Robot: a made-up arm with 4 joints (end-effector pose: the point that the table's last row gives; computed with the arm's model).
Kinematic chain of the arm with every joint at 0, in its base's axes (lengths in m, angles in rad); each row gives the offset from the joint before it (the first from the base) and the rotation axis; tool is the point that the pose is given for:
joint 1: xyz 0 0 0.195 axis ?
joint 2: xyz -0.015 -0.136 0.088 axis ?
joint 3: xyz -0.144 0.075 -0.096 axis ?
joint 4: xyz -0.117 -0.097 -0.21 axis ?
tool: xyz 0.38 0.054 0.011
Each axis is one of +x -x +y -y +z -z.
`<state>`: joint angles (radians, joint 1 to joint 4).
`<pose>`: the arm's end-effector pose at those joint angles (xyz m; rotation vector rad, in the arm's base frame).
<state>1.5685 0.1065 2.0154 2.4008</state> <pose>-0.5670 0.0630 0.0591 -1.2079 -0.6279 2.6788</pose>
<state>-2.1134 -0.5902 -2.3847 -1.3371</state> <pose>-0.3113 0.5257 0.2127 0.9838 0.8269 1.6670</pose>
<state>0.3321 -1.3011 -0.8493 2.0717</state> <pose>-0.0054 0.2850 0.4015 -1.2033 -1.0987 -0.1825</pose>
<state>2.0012 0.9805 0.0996 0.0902</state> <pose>0.0094 0.1653 0.2575 1.9467 -1.0087 0.5983</pose>
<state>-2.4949 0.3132 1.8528 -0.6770</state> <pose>-0.1318 -0.2444 -0.0810 -0.5592 0.9136 -0.3950</pose>
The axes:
joint 1: +x
joint 2: +z
joint 3: +x
joint 4: -y

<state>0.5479 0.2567 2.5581 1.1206</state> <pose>-0.1261 -0.0337 0.0035 2.6334 0.2468 -1.4088</pose>
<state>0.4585 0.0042 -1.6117 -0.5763</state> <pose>0.0500 -0.4412 0.0348 -1.1201 0.5065 -0.3296</pose>
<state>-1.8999 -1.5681 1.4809 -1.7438</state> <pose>0.6391 -0.1565 0.0568 -0.3204 0.1592 -0.1177</pose>
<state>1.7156 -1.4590 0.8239 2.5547</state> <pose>-0.0282 -0.0199 0.6465 -0.9627 -0.3345 -2.2277</pose>
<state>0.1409 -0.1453 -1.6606 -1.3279</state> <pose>-0.2439 -0.6090 0.1960 -1.2230 1.1684 -1.0934</pose>
